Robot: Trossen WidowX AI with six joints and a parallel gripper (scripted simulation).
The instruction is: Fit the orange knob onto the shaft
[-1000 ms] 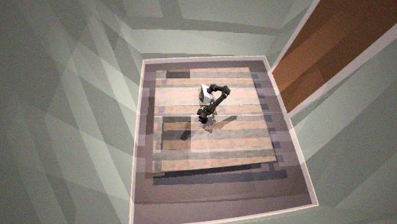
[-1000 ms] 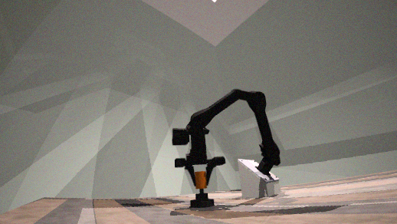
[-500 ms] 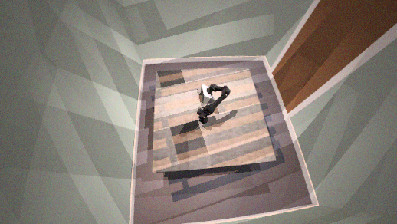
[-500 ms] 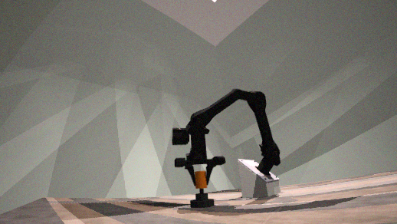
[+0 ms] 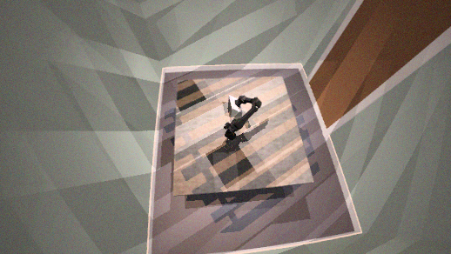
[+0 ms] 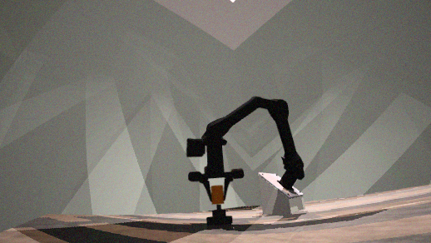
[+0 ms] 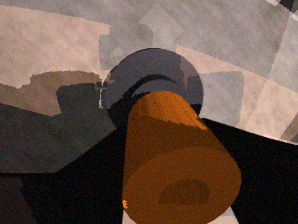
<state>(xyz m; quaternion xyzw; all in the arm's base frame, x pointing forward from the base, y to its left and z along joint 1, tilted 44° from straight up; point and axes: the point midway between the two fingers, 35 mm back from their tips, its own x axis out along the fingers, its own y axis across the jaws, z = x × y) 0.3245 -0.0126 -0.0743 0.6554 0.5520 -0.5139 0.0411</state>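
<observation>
The orange knob is 20 mm above my gripper tip. Round my gripper tip: dark round pedestal (40 mm below).
</observation>
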